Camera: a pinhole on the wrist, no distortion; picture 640 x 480 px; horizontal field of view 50.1 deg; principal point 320.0 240.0 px. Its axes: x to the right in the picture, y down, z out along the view. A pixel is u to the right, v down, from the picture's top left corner.
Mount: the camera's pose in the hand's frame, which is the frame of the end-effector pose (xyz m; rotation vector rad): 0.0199 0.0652 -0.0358 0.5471 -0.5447 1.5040
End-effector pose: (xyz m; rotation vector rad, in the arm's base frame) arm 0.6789 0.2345 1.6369 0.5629 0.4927 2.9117
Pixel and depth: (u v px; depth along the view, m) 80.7 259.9 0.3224
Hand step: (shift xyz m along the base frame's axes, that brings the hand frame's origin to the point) 0.0585 0.2566 0.0479
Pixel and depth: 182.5 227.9 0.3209
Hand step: 0.0535 0.2325 0.0920
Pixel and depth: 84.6 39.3 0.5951
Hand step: -0.0371 0.5652 0.1583
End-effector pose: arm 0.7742 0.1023 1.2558 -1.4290 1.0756 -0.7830
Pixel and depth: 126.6 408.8 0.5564
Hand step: 0.2978 0.1978 0.3743
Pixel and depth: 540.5 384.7 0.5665
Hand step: 0.4643 0.2784 0.0888
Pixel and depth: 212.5 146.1 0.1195
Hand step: 0.0580 -0.0186 0.0148
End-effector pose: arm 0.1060 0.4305 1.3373 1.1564 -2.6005 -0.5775
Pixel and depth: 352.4 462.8 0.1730
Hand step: 0.0124 0.0290 -0.1109
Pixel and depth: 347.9 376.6 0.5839
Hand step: 0.0977 0.0035 -0.5169
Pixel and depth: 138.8 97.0 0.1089
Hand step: -0.0215 -0.0410 -0.0356
